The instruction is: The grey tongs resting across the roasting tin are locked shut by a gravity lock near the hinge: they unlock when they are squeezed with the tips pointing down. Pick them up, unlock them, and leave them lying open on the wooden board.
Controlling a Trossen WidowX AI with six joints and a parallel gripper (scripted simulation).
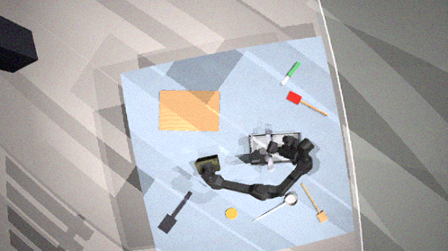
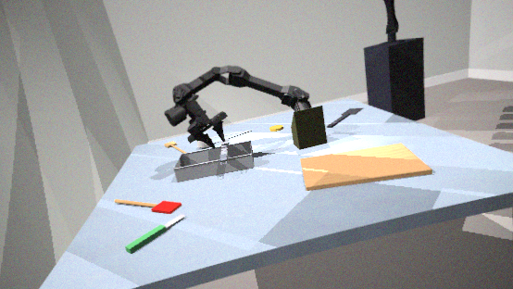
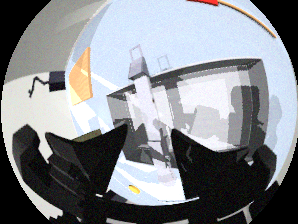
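My gripper tip is 3 cm short of the roasting tin, 3 cm to the left of it and 7 cm above it. Also, from my gripper tip: yellow disc (35 cm behind, 32 cm to the right, 9 cm below); red spatula (29 cm ahead, 17 cm to the left, 9 cm below); green-handled knife (27 cm ahead, 36 cm to the left, 9 cm below).
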